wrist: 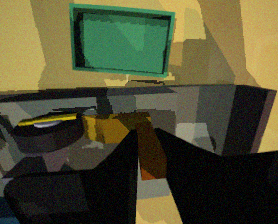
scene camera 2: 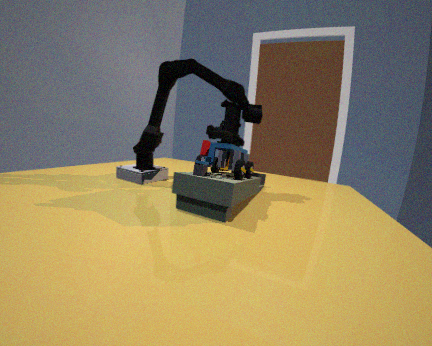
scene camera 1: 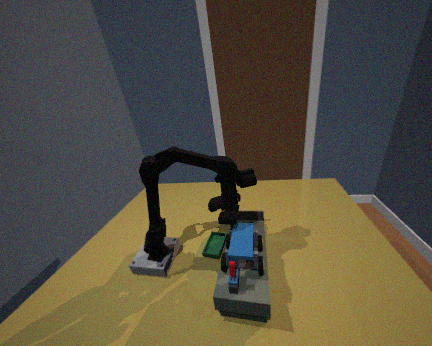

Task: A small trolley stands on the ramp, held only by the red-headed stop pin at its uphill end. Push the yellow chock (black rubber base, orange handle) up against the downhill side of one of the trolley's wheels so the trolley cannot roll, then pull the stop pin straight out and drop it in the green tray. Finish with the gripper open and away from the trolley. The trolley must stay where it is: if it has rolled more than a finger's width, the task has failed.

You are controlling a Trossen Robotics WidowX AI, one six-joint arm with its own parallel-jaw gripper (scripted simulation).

Scene:
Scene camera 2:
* my gripper: 226, 162
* blue trolley: 241, 167

